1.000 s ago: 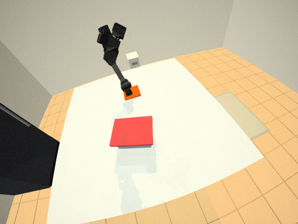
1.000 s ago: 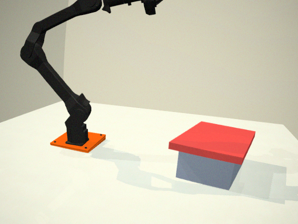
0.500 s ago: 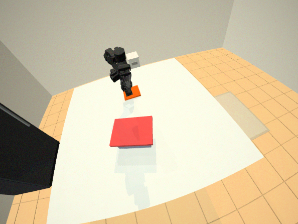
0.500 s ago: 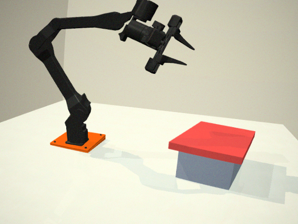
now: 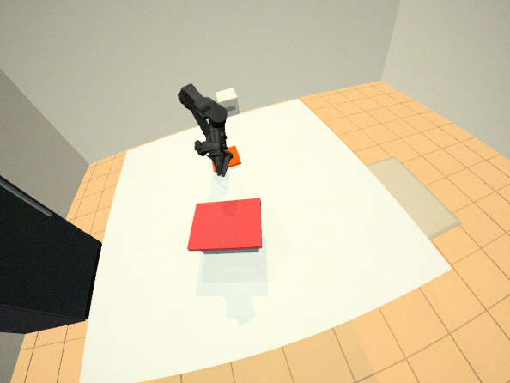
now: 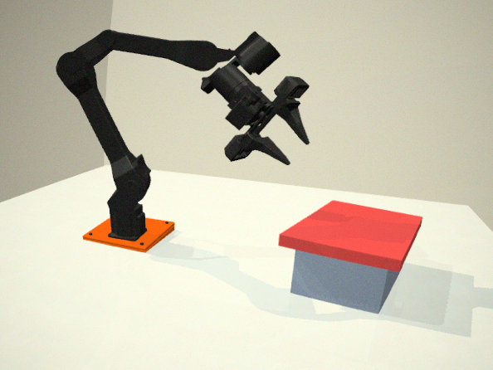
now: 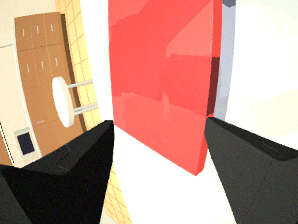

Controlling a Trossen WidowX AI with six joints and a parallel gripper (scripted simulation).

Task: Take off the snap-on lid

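Now: gripper tip 12 cm short of the red lid, 11 cm above it and 4 cm to the left of it. Round my gripper tip: storage box: 15 cm below, 12 cm ahead, 4 cm to the right.
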